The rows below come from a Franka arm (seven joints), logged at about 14 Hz.
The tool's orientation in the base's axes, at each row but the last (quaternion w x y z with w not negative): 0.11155, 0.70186, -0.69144, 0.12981; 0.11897, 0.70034, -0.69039, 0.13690; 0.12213, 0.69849, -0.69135, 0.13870; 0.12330, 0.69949, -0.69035, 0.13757; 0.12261, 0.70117, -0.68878, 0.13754; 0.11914, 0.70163, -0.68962, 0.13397; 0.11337, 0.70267, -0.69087, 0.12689; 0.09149, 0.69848, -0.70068, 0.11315; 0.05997, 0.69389, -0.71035, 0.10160
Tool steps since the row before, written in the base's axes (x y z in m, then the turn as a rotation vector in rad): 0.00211, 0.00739, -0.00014, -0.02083, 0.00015, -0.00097; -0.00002, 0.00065, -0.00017, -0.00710, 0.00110, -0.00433; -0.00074, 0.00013, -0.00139, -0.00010, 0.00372, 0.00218; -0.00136, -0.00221, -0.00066, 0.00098, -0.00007, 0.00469; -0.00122, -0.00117, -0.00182, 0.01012, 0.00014, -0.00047; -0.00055, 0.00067, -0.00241, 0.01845, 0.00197, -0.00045; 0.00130, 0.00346, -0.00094, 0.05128, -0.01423, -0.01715; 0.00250, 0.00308, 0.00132, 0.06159, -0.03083, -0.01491; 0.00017, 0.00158, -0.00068, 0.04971, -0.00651, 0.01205
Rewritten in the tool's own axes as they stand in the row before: -0.00698, -0.00225, -0.00229, -0.00068, 0.02084, 0.00028; -0.00067, 0.00001, -0.00007, -0.00264, 0.00717, 0.00346; -0.00063, 0.00077, 0.00123, -0.00268, 0.00000, -0.00338; 0.00181, 0.00141, 0.00139, 0.00178, -0.00106, -0.00432; 0.00042, 0.00128, 0.00209, -0.00017, -0.01011, 0.00063; -0.00148, 0.00058, 0.00201, -0.00176, -0.01848, 0.00016; -0.00356, -0.00135, -0.00024, 0.00834, -0.05071, 0.02203; -0.00259, -0.00254, -0.00207, 0.02481, -0.06106, 0.02495; -0.00170, -0.00010, 0.00031, 0.00758, -0.05045, -0.00746
